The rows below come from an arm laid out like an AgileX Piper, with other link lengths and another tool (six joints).
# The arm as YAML. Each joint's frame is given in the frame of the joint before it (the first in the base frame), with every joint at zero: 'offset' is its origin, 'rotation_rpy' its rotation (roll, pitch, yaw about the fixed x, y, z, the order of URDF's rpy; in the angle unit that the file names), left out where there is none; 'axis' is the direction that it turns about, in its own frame. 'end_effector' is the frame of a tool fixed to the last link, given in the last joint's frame.
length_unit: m
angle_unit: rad
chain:
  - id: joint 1
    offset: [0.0, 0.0, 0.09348]
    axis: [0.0, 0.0, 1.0]
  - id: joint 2
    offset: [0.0, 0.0, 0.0]
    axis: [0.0, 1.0, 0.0]
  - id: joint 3
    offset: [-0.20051, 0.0, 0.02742]
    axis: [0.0, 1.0, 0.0]
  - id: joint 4
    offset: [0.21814, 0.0, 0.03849]
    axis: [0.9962, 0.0, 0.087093]
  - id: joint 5
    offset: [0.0, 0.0, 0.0]
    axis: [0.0, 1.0, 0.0]
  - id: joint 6
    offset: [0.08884, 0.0, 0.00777]
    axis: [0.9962, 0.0, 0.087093]
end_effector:
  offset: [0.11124, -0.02, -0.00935]
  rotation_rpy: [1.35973, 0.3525, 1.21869]
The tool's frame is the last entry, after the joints.
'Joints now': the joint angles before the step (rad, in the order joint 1, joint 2, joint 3, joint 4, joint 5, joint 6). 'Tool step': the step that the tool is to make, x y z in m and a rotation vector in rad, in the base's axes. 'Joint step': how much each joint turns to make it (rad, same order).
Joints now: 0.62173 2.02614 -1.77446 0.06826 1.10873 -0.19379
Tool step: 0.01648 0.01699 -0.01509 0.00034 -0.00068 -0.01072
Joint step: 0.01319 0.14494 -0.15821 -0.00834 0.01097 0.02717
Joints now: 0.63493 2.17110 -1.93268 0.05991 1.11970 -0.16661
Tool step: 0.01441 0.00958 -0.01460 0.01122 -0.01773 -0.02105
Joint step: 0.00114 0.09486 -0.08566 -0.00833 -0.03132 0.02289
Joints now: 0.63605 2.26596 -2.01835 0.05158 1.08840 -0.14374
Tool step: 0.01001 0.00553 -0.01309 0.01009 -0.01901 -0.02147
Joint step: 0.00049 0.06005 -0.03751 -0.01051 -0.04480 0.02300
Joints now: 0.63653 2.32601 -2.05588 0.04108 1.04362 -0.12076
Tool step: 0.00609 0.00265 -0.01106 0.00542 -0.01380 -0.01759
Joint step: 0.00048 0.03723 -0.01030 -0.01062 -0.04188 0.01990
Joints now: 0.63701 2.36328 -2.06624 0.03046 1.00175 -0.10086
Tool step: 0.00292 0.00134 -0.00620 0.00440 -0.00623 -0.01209
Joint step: 0.00009 0.01946 -0.00377 -0.00493 -0.02363 0.01348
